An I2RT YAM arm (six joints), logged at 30 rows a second.
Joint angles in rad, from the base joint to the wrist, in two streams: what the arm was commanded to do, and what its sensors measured. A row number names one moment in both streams.
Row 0, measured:
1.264, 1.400, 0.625, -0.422, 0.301, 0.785
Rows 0 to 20, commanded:
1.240, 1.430, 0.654, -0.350, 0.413, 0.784
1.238, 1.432, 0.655, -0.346, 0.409, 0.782
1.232, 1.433, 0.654, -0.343, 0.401, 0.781
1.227, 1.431, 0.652, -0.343, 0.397, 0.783
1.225, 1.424, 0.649, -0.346, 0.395, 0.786
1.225, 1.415, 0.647, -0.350, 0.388, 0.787
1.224, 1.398, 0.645, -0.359, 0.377, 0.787
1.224, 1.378, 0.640, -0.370, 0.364, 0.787
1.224, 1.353, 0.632, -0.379, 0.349, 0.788
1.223, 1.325, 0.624, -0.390, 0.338, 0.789
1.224, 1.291, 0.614, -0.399, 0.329, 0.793
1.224, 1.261, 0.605, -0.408, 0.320, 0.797
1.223, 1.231, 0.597, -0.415, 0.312, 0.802
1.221, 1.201, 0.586, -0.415, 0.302, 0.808
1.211, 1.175, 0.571, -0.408, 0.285, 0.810
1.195, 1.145, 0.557, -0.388, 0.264, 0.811
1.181, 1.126, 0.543, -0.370, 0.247, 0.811
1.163, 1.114, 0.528, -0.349, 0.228, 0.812
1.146, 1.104, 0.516, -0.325, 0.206, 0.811
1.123, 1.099, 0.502, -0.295, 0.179, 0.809
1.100, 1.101, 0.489, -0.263, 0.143, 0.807
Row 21, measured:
1.162, 1.114, 0.542, -0.369, 0.229, 0.799
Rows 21 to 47, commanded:
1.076, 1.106, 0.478, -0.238, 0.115, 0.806
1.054, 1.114, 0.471, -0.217, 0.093, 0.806
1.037, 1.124, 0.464, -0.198, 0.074, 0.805
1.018, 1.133, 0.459, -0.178, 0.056, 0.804
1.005, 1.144, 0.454, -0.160, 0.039, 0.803
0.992, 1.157, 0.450, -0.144, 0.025, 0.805
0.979, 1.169, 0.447, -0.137, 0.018, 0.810
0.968, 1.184, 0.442, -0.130, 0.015, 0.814
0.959, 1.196, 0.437, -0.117, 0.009, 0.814
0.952, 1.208, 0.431, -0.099, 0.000, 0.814
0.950, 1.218, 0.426, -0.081, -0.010, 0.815
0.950, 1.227, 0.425, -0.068, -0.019, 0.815
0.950, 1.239, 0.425, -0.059, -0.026, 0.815
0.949, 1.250, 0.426, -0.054, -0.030, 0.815
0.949, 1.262, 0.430, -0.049, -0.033, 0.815
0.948, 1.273, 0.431, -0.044, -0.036, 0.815
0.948, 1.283, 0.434, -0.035, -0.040, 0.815
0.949, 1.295, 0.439, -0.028, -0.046, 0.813
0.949, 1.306, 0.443, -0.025, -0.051, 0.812
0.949, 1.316, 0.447, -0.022, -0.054, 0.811
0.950, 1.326, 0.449, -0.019, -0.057, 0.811
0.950, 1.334, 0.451, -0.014, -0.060, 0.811
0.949, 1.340, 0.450, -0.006, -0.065, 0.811
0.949, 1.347, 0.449, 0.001, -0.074, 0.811
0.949, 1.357, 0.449, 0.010, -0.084, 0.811
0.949, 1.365, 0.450, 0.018, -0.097, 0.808
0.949, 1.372, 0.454, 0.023, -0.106, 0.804
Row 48, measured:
0.936, 1.310, 0.447, -0.032, 0.002, 0.812
